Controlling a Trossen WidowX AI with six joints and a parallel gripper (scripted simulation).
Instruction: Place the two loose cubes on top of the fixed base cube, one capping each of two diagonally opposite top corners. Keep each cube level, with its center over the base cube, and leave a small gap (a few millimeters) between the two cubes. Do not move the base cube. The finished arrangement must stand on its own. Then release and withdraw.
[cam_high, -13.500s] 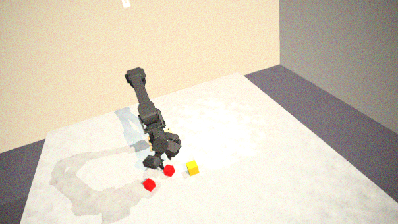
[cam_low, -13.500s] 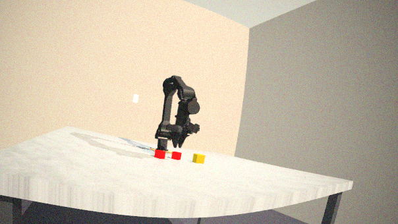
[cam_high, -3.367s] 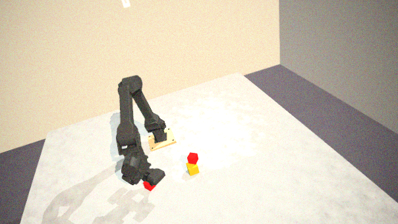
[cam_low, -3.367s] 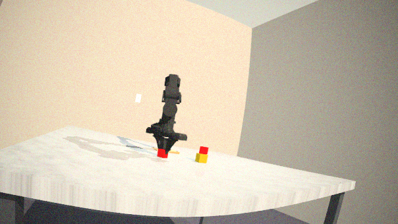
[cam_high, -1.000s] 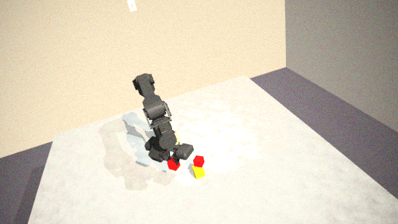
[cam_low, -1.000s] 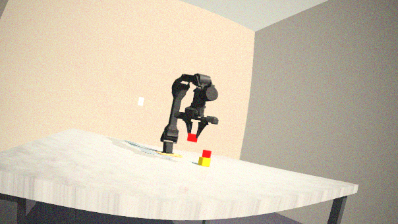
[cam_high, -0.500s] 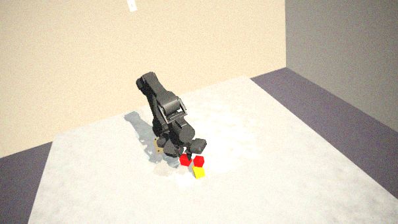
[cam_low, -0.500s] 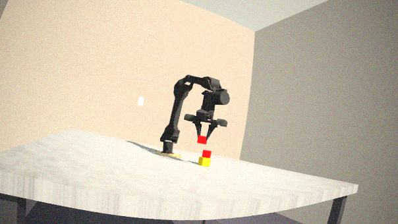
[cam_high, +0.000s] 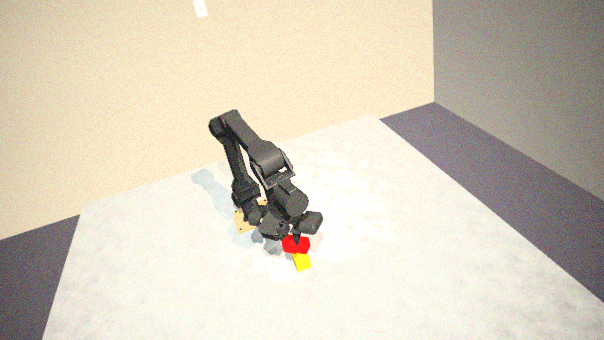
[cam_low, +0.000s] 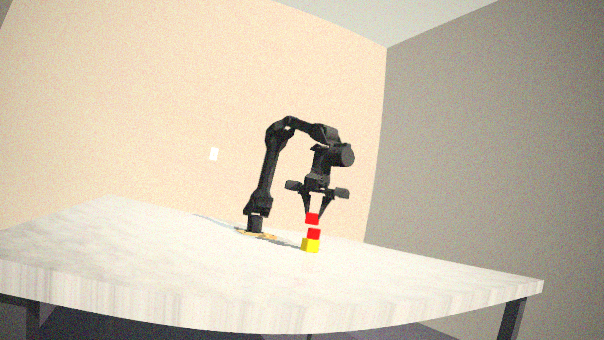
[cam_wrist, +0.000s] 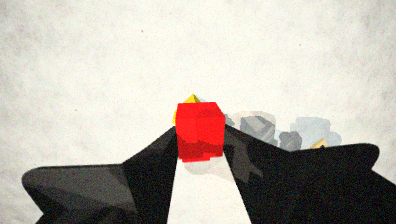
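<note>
Right now the yellow cube is 20 mm behind my gripper tip, 10 mm to the left of it and 80 mm below it.
</note>
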